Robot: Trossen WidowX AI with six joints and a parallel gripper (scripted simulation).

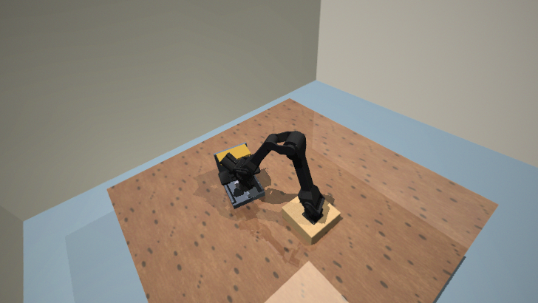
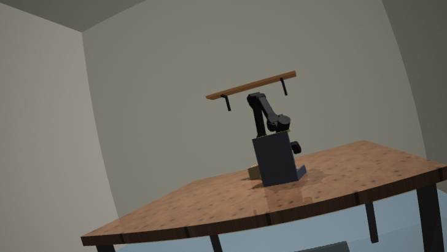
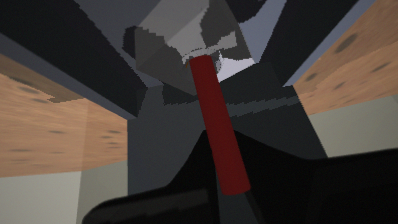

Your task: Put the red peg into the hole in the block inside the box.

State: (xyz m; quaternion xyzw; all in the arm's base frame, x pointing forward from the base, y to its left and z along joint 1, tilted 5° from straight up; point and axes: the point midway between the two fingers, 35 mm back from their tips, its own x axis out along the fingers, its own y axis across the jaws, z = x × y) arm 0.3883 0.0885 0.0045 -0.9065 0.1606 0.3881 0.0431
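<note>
Now: the back wall 40 mm above my gripper tip and 20 mm ahead of it. Also, from my gripper tip: red peg (30 mm behind, 10 mm to the left, 10 mm below); then yellow roof (140 mm above, 20 mm behind, 10 mm to the left).
</note>
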